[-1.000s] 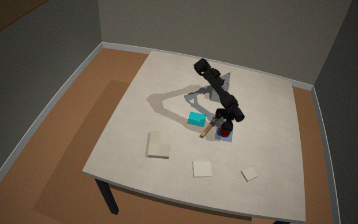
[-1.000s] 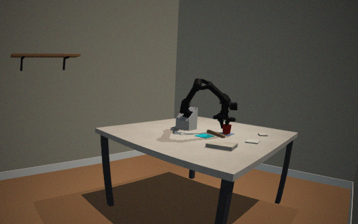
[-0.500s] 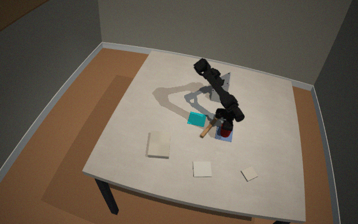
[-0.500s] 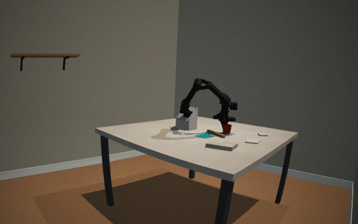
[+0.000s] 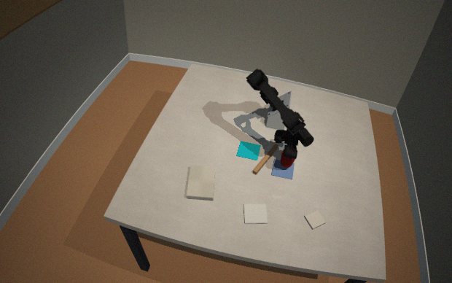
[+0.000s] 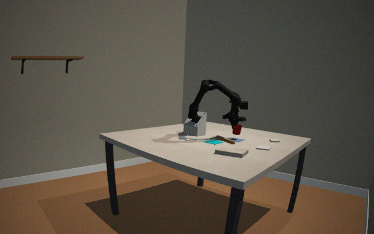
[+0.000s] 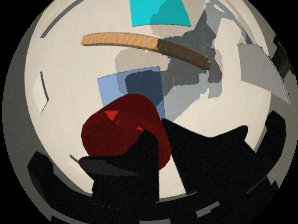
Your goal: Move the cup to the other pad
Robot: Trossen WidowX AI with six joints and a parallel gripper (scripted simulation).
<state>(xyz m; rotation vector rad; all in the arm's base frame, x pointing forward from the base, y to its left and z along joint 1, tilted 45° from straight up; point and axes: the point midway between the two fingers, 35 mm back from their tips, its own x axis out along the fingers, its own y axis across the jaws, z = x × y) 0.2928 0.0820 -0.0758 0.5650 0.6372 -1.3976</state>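
The cyan pad lies 200 mm to the right of my gripper tip, 90 mm below it and 30 mm behind it. Round my gripper tip: red cup (30 mm ahead); pale flat block (350 mm to the right, 260 mm ahead, 60 mm below); wooden bar (100 mm to the right, 80 mm below).
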